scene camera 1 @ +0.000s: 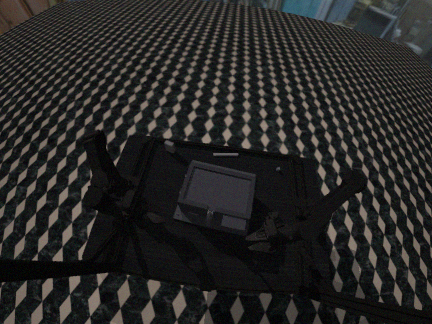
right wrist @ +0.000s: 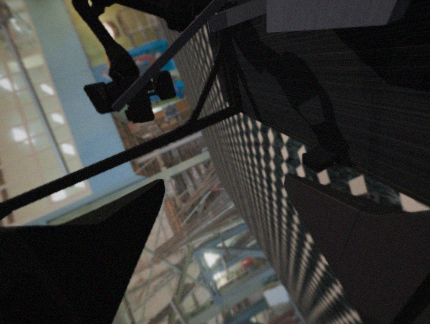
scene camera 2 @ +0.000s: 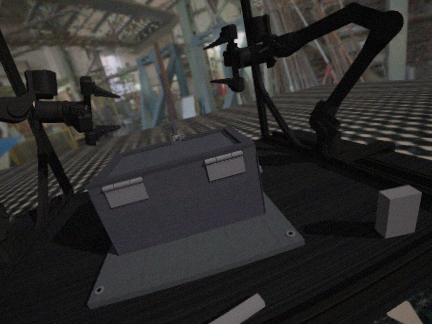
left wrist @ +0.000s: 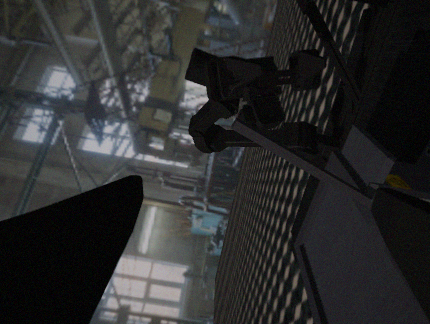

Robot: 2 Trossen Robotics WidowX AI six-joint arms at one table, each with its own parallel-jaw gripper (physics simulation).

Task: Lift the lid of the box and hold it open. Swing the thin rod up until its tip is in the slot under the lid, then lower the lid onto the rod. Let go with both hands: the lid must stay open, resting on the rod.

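Places are measured from the left arm's base along level axes (x left, y back, z up), in centimetres.
Pixels of known places: left gripper, between the fingertips: [scene camera 1: 163,216] [scene camera 2: 206,66] [left wrist: 256,192]; right gripper, between the fingertips: [scene camera 1: 247,244] [right wrist: 224,182] [scene camera 2: 120,112] [left wrist: 294,65]; left arm's base, origin of its link: [scene camera 2: 329,151]; right arm's base, origin of its link: [scene camera 1: 300,215] [scene camera 2: 6,258] [left wrist: 335,147].
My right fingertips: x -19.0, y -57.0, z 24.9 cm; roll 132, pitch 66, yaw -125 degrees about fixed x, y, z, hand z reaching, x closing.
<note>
For each thing: its top centre in the pictures, then the offset to it from my right fingertips. "*": a spot on its surface instead.
- baseplate, a spot on its surface: [scene camera 2: 210,260] * dz -25.6, dx +41.0, dy +11.5 cm
- pale block, centre of its top: [scene camera 2: 399,191] [scene camera 1: 168,143] dz -19.2, dx +49.9, dy +41.8 cm
- pale flat bar, centre of its top: [scene camera 1: 225,154] dz -25.9, dx +51.6, dy +8.7 cm
- small pale piece, centre of its top: [scene camera 1: 278,168] dz -24.4, dx +45.9, dy -23.1 cm
The grey box [scene camera 1: 188,210] [scene camera 2: 185,200] [right wrist: 325,17] stands mid-table. Its lid [scene camera 1: 220,190] [scene camera 2: 165,152] [left wrist: 350,260] looks closed, lying flat with two hinges on the side facing scene camera 2. The thin rod [left wrist: 300,159] [right wrist: 167,57] sticks up at a slant from the box's front; its tip is free. The slot under the lid is hidden. My left gripper [scene camera 2: 208,64] [left wrist: 256,192] is open and empty, above and apart from the box. My right gripper [scene camera 1: 248,243] [scene camera 2: 120,112] [right wrist: 224,182] is open and empty, beside the box's front corner and apart from it.
A baseplate [scene camera 2: 210,260] extends under the box. A pale block [scene camera 1: 170,146] [scene camera 2: 400,212] and a pale flat bar [scene camera 1: 226,154] [scene camera 2: 242,311] lie behind the box. A small pale piece [scene camera 1: 278,169] lies at the back right in scene camera 1. The scene is dark.
</note>
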